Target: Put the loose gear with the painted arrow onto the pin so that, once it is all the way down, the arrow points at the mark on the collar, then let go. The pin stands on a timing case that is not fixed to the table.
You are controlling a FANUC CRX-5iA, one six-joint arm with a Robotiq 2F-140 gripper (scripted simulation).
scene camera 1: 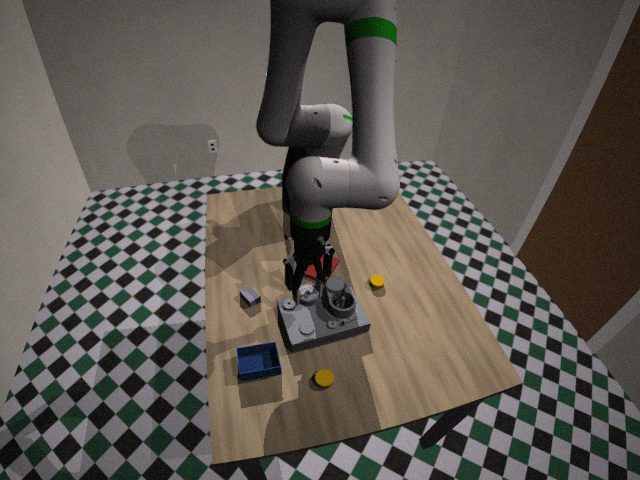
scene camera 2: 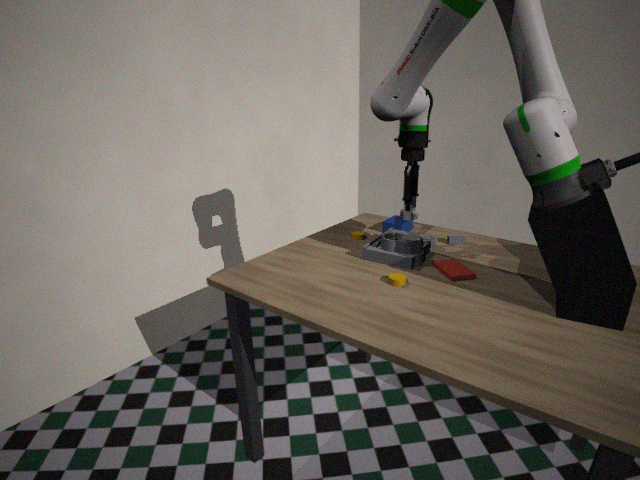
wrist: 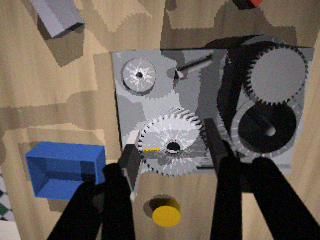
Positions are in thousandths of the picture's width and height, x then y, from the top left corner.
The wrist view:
gripper: 542,569
grey timing case: 855,306
gear: 536,594
blue bin: 173,723
